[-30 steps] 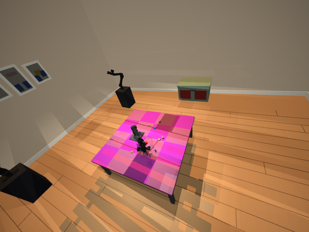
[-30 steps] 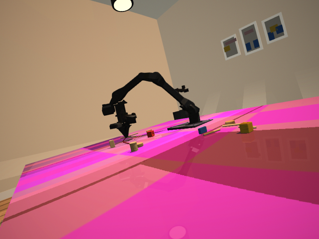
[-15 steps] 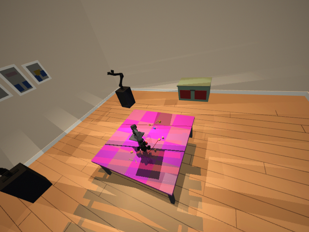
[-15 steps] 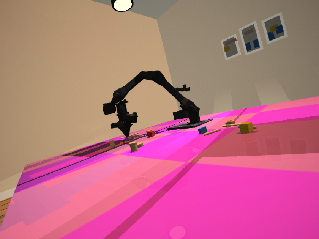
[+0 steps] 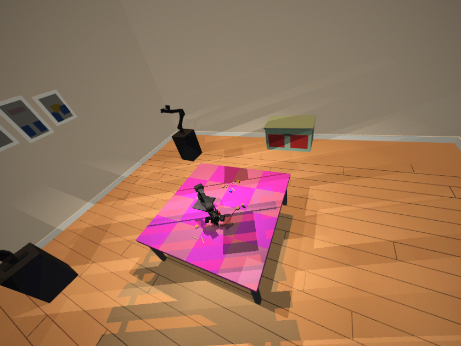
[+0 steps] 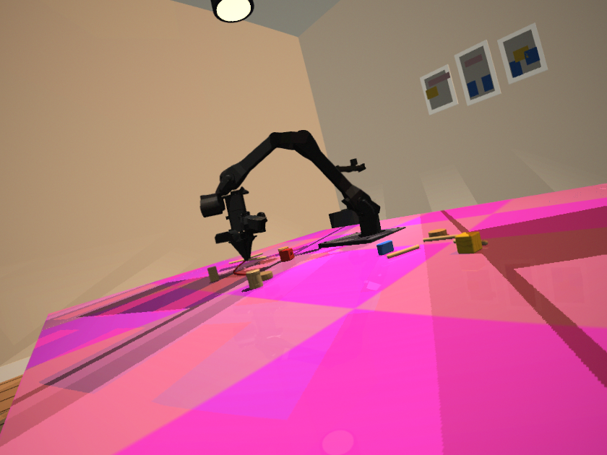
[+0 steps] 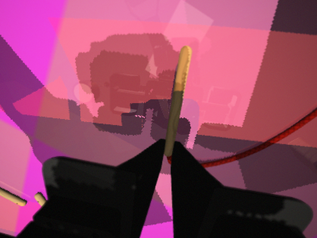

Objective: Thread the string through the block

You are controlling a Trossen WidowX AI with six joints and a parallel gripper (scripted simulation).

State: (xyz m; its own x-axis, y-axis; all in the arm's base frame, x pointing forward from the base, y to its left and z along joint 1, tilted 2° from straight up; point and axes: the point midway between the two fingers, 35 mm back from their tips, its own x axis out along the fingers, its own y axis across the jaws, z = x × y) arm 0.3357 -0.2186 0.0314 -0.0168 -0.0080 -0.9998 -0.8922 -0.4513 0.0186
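Now: the red block 12 cm to the left of my gripper tip and 7 cm behind it. The rest, counted from my gripper tip: thin wooden stick 1 cm to the left, 1 cm behind; round wooden button 26 cm to the left, 9 cm ahead, 1 cm below; tan block 13 cm ahead, 6 cm to the left.
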